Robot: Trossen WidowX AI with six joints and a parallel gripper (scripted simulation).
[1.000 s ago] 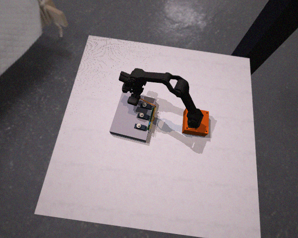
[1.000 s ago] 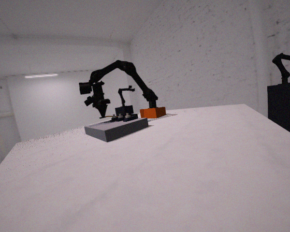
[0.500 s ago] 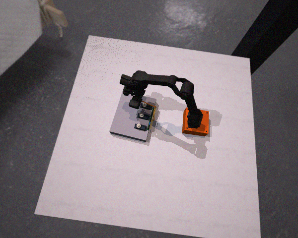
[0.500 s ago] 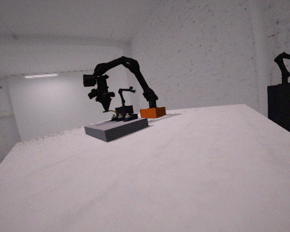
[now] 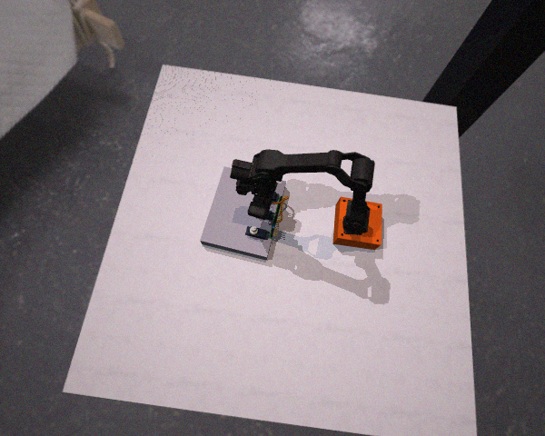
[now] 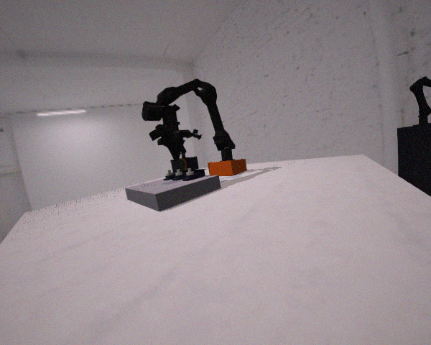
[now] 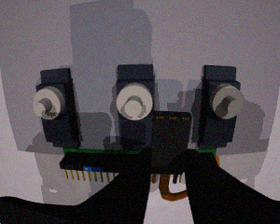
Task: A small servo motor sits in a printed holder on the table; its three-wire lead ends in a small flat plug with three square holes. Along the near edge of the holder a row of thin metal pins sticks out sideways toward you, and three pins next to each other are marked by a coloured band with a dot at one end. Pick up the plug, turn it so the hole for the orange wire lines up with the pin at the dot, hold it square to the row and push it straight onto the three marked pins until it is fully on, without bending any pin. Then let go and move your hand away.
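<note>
Now: gripper tip 7 cm to the right of the blue mark, 5 cm above it and 4 cm past it. Round my gripper tip: grey holder (11 cm ahead, 10 cm below).
</note>
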